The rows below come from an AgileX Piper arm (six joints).
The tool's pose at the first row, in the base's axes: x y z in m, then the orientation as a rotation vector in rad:
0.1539, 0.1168, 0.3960, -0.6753, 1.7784, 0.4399
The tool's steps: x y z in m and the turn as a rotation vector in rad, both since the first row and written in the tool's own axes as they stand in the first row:
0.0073, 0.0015, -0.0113, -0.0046, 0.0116, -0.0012
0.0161, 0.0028, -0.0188, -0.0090, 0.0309, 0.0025
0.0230, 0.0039, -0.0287, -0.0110, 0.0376, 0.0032
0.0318, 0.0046, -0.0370, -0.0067, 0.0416, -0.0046
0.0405, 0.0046, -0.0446, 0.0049, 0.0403, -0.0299
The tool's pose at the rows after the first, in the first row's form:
0.1431, 0.1095, 0.3924, -0.6834, 1.7883, 0.4402
0.1349, 0.1040, 0.3863, -0.6896, 1.8075, 0.4415
0.1254, 0.0974, 0.3826, -0.6926, 1.8139, 0.4420
0.1170, 0.0909, 0.3767, -0.6976, 1.8149, 0.4316
0.1096, 0.0844, 0.3708, -0.7109, 1.8044, 0.4041

